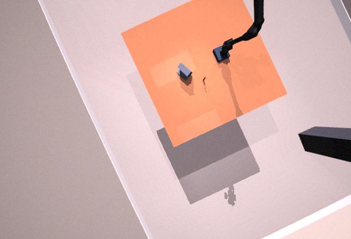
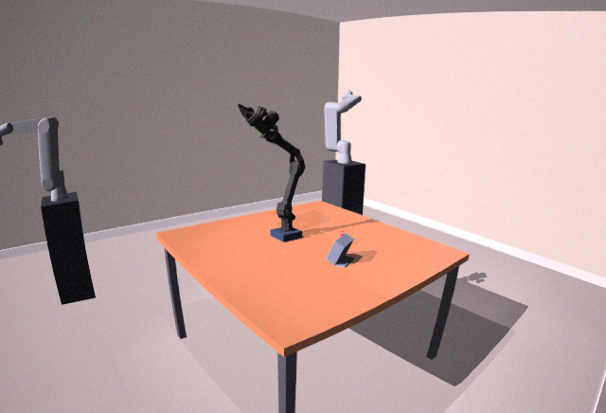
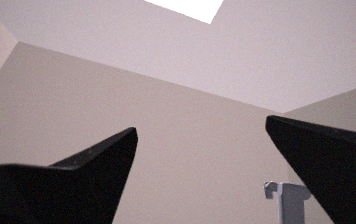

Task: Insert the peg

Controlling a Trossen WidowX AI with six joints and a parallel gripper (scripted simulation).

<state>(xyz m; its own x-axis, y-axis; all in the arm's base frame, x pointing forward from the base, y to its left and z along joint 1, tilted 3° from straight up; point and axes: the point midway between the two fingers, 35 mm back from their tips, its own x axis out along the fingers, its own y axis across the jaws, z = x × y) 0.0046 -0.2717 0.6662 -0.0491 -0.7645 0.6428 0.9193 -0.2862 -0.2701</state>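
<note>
Now: gripper tip 67 cm above the red peg, 45 cm to the right of it and 32 cm short of it. From my gripper tip the other things lie so: sloped panel (67 cm below, 46 cm ahead, 30 cm to the left).
</note>
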